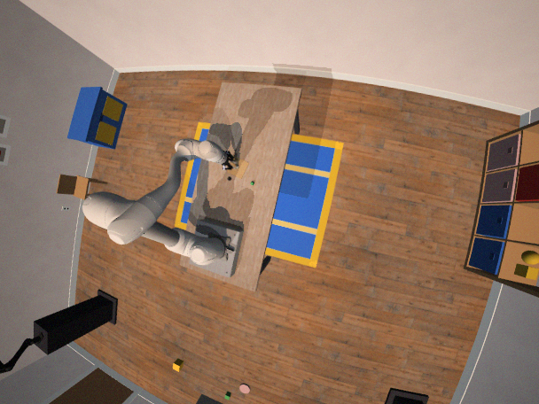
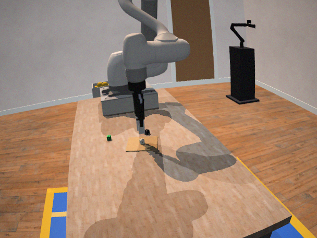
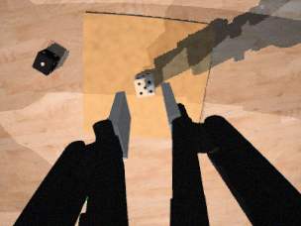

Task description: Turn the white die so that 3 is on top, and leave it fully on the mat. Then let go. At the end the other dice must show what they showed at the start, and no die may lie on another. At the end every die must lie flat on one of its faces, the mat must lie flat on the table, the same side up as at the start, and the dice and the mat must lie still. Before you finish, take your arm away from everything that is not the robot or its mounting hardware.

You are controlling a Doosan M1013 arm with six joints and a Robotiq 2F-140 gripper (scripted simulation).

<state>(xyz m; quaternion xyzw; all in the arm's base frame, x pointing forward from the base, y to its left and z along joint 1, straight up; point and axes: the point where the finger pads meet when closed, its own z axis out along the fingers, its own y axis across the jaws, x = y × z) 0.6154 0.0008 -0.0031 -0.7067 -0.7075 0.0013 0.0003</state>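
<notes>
The white die is 80 mm below my hand. From my hand the other things lie so: black die: 100 mm behind, 80 mm below, 50 mm to the left; then tan mat: 90 mm below; then green die: 140 mm to the right, 110 mm behind, 80 mm below.
</notes>
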